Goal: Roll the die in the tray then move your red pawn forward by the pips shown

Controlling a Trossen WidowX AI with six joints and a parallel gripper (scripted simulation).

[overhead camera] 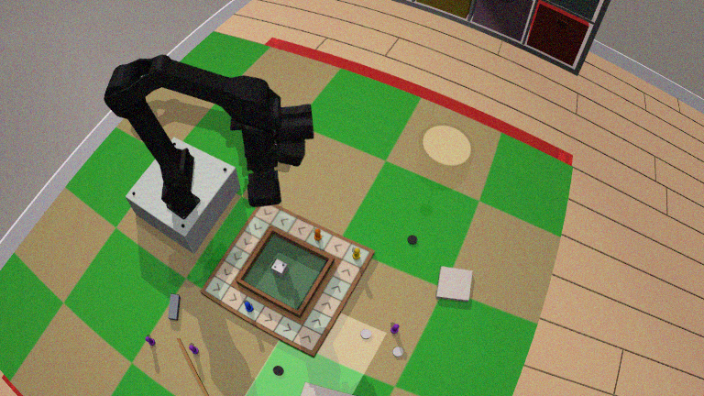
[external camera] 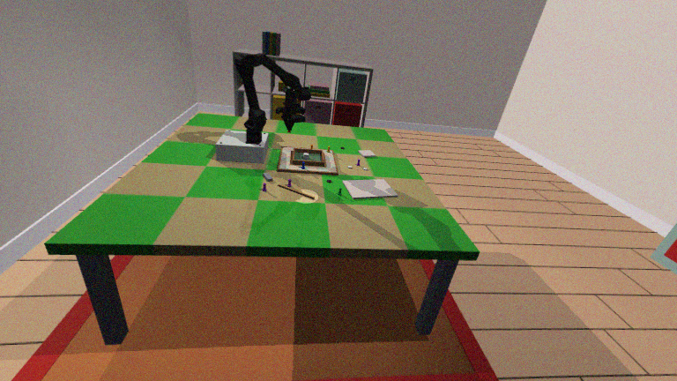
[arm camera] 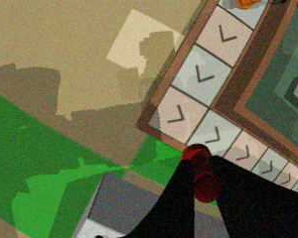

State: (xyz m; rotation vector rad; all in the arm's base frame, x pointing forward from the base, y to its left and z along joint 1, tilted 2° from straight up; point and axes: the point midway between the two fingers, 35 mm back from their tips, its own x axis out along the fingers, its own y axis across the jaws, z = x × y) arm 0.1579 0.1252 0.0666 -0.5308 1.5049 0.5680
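Right now the white die is 100 mm ahead of my gripper tip, 110 mm to the right of it and 90 mm below it. Round my gripper tip: orange pawn: 130 mm ahead, 90 mm below; green tray: 110 mm ahead, 110 mm to the right, 110 mm below; red pawn: 10 mm above.
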